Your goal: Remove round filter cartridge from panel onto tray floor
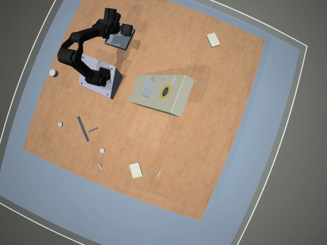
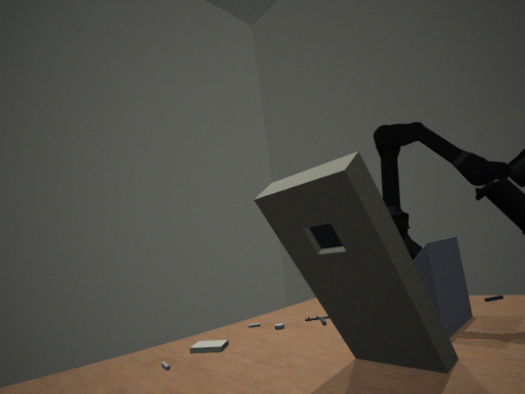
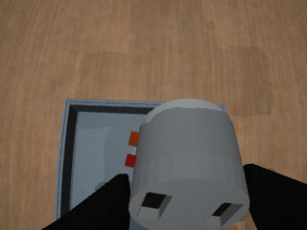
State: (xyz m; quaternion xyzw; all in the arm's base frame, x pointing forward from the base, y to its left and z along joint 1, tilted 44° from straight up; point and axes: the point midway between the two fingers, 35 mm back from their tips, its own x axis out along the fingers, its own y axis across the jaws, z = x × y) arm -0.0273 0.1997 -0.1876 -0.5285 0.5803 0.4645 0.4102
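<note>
Now: gripper tip 3 cm past the grey-blue tray, 1 cm to the left of it and 14 cm above it. The rest, counted from my gripper tip: round white filter cartridge (right at my gripper tip).
</note>
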